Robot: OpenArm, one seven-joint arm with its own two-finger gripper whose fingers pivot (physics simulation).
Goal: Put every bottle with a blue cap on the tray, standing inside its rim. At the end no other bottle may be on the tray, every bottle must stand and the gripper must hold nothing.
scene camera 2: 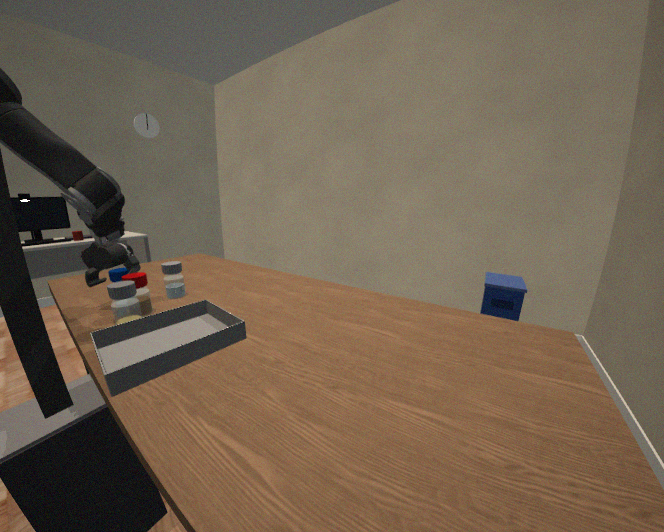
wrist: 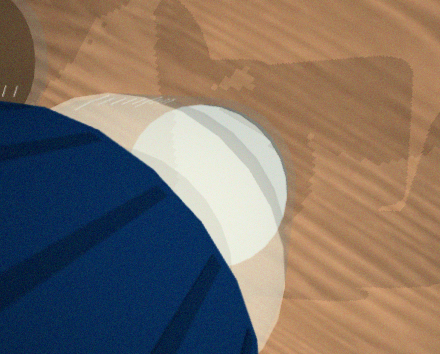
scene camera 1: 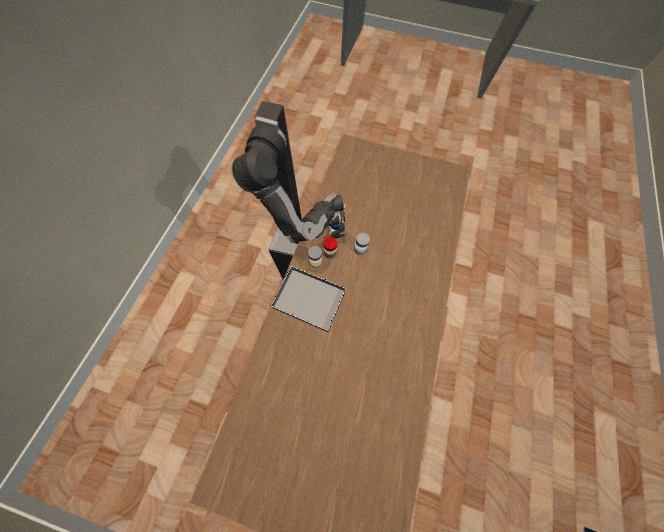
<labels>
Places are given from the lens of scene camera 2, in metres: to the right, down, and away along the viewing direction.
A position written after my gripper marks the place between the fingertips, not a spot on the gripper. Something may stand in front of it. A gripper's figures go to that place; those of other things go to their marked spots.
my gripper [scene camera 2: 116, 286]: -0.60, 0.06, 0.63
grey tray [scene camera 2: 132, 353]: -0.38, 0.17, 0.43
grey-capped bottle [scene camera 2: 125, 306]: -0.45, 0.09, 0.50
see-through bottle [scene camera 2: 174, 284]: -0.46, 0.05, 0.69
The marked spots on the grey-capped bottle and the see-through bottle are 0.20 m apart.
</labels>
